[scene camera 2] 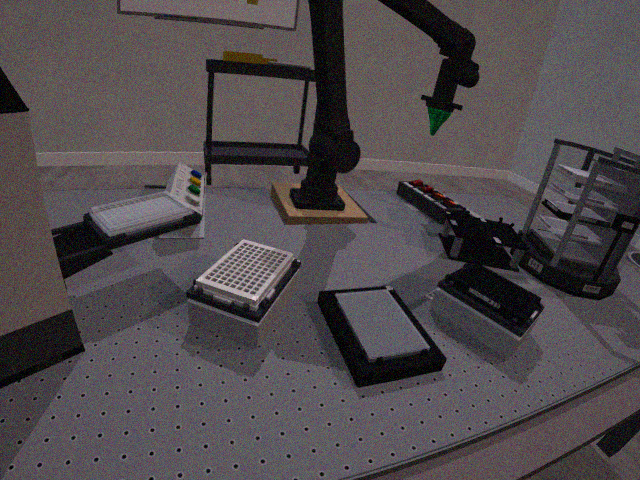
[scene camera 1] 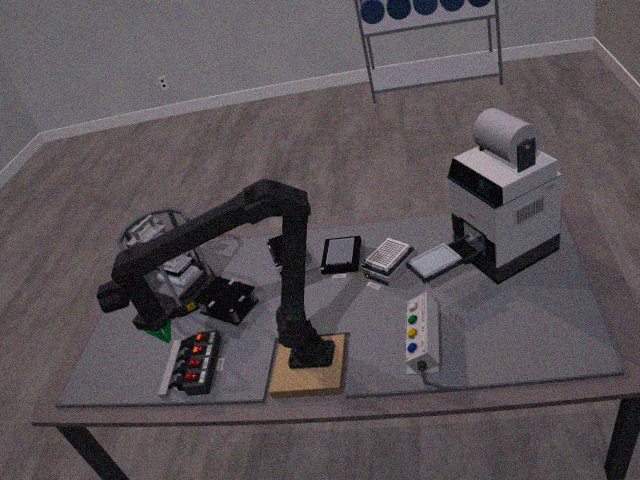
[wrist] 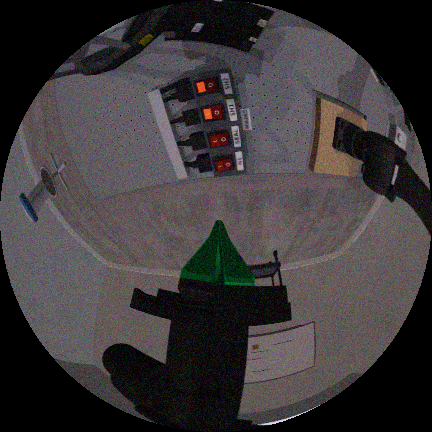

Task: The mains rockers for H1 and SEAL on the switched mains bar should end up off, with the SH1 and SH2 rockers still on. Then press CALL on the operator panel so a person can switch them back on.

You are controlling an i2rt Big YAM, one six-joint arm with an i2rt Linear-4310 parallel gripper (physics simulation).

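Places are measured from the arm's base along level axes (x ahead, y left, z up), in metres.
Where they show: gripper, between the fingertips: [scene camera 2: 431,135] [scene camera 1: 169,341] [wrist: 217,223]; arm's base, origin of its link: [scene camera 2: 316,202] [scene camera 1: 312,356] [wrist: 348,137].
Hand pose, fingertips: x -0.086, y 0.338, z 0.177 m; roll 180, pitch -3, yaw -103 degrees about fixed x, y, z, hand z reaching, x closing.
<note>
Each offset is from my fingertips to the centre of the thing. "spot": to the spot under its first point.
The switched mains bar {spot: dx +0.028, dy -0.047, dz -0.151 m} [scene camera 1: 207,369] [scene camera 2: 424,202] [wrist: 233,125] lies at the left front of the table. In the wrist view its SH2 rocker {dx +0.147, dy +0.005, dz -0.145 m} [wrist: 207,86] and SH1 rocker {dx +0.097, dy +0.001, dz -0.145 m} [wrist: 213,113] glow orange at the I side. The SEAL rocker {dx +0.047, dy -0.004, dz -0.145 m} [wrist: 219,140] and H1 rocker {dx -0.002, dy -0.009, dz -0.145 m} [wrist: 224,164] are dark red, unlit. The operator panel {dx +0.129, dy -0.643, dz -0.149 m} [scene camera 1: 427,330] [scene camera 2: 179,187] stands right of the arm base, with white, green, yellow and blue buttons; which one is CALL is too small to read. My gripper [scene camera 1: 168,339] [scene camera 2: 433,133] [wrist: 217,223] is shut with green fingertips, holding nothing, high above the table near the bar, touching nothing.
A black stand [scene camera 1: 229,299] [scene camera 2: 478,236] and a carousel with shelves {dx +0.408, dy +0.174, dz -0.045 m} [scene camera 1: 189,283] [scene camera 2: 583,286] are behind the bar. The arm stands on a wooden base [scene camera 1: 307,383] [scene camera 2: 330,216]. Plate holders and a white instrument {dx +0.491, dy -0.908, dz +0.037 m} [scene camera 1: 529,227] with its plate tray extended are behind the panel.
</note>
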